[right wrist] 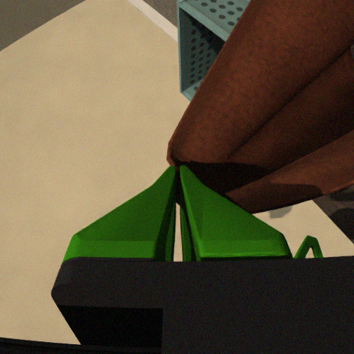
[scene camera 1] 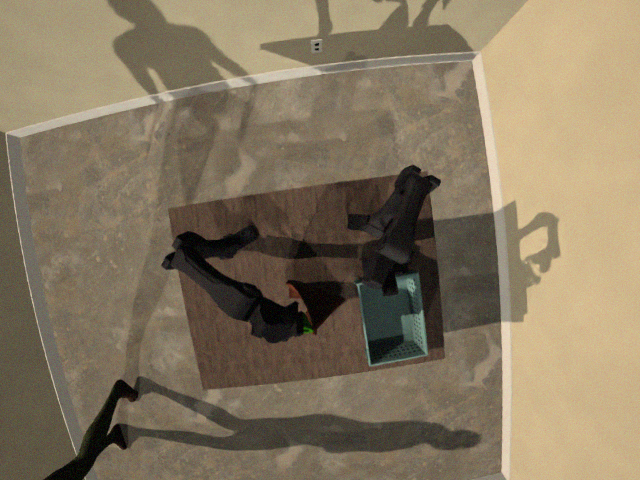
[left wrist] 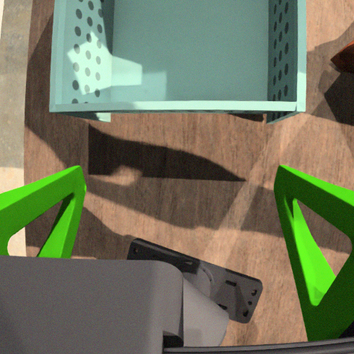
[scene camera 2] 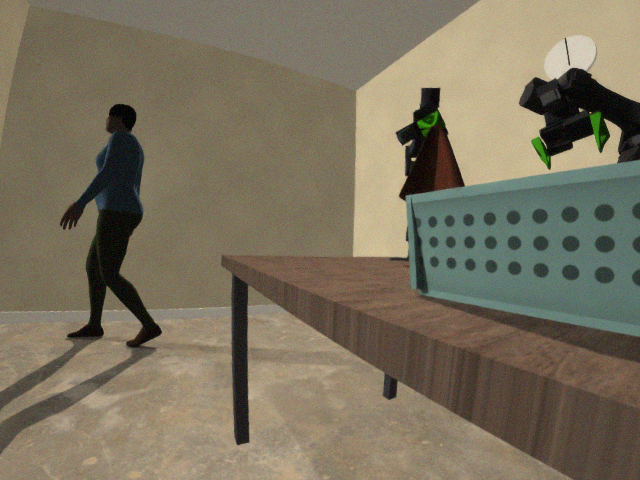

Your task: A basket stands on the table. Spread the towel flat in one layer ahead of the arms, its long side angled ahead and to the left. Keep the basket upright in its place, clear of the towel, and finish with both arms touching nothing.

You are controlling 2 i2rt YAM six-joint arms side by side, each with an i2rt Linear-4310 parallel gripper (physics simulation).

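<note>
The brown-red towel hangs in folds from my right gripper, which is shut on its upper end. In scene camera 2 the towel narrows to a point at the fingers and its lower end is hidden behind the basket. The teal basket stands upright on the table at the right of scene camera 1. My left gripper is open and empty, above the table by the basket's near end in the left wrist view.
The wooden table ends close beyond the basket at the right of scene camera 1. A dark mounting plate lies below the left gripper in its wrist view. A person walks on the floor away from the table.
</note>
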